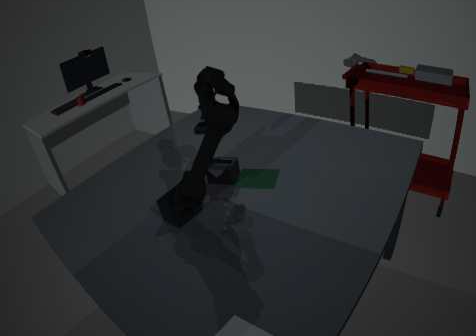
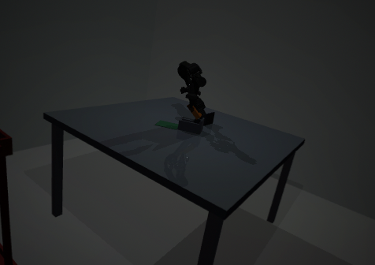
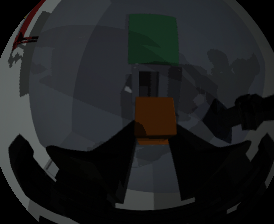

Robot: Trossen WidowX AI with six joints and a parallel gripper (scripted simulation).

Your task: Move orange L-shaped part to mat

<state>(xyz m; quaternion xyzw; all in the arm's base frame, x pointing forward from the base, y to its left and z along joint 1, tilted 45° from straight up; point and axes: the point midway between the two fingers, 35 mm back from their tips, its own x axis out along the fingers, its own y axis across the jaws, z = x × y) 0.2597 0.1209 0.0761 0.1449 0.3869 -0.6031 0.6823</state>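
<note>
My gripper tip is 170 mm above the green mat, 140 mm to the left of it and 30 mm short of it. The rest, counted from my gripper tip: orange L-shaped part (30 mm below, 30 mm behind, 20 mm to the left).
</note>
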